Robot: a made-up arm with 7 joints.
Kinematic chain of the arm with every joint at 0, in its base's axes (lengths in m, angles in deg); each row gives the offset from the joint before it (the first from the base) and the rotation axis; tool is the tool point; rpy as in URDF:
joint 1: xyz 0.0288 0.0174 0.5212 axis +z
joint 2: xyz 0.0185 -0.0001 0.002 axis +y
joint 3: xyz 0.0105 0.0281 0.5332 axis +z
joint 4: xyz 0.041 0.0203 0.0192 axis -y
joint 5: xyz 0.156 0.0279 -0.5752 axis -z
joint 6: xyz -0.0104 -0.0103 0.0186 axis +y
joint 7: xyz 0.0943 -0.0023 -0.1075 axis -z
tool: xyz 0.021 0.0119 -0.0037 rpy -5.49 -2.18 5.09
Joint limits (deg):
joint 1: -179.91..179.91
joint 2: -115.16..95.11
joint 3: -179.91..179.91
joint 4: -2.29..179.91
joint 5: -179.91..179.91
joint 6: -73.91..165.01
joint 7: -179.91..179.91
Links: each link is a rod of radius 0.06 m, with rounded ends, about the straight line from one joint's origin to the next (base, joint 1, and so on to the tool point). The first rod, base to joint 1, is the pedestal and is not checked.
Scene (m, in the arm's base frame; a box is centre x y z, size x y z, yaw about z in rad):
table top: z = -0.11
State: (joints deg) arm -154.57 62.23 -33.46 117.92 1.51 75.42 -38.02
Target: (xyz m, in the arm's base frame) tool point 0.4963 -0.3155 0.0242
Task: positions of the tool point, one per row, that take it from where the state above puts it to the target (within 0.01 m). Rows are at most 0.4 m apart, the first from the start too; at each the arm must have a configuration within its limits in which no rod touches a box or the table.
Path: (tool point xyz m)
1: -0.9339 -0.4360 0.3352
2: -0.7172 -0.6117 0.2262
3: -0.4479 -0.7146 0.1446
4: -0.0711 -0.7043 0.0112
5: 0.2641 -0.5525 -0.0269
6: 0.4963 -0.3155 0.0242

